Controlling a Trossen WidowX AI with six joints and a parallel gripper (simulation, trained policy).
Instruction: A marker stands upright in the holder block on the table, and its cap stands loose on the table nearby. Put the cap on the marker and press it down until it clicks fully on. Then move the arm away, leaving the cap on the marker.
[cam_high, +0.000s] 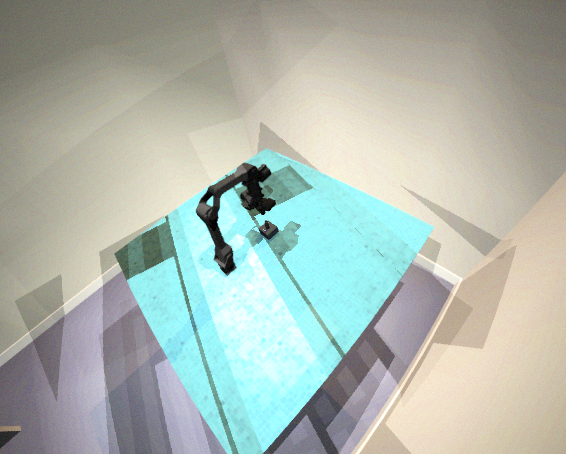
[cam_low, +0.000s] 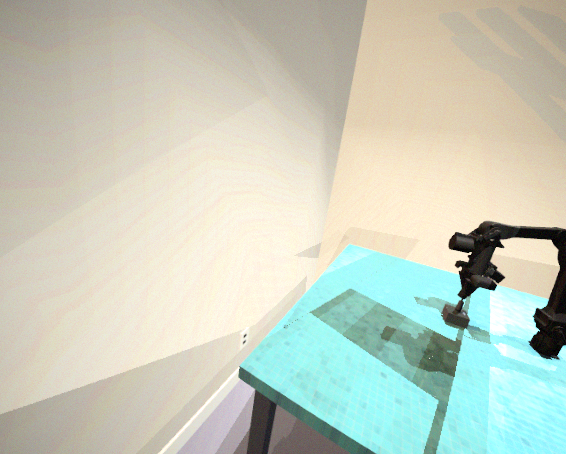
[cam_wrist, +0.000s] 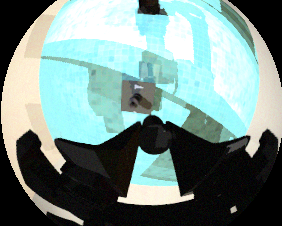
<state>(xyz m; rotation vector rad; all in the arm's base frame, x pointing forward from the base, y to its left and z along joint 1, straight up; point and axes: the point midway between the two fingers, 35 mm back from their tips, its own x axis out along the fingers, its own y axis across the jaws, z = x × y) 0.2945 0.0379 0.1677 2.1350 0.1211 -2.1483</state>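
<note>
My gripper tip is 10 mm past the holder block, 30 mm to the left of it and 110 mm above it. The rest, counted from my gripper tip: dark cap 10 mm above.
</note>
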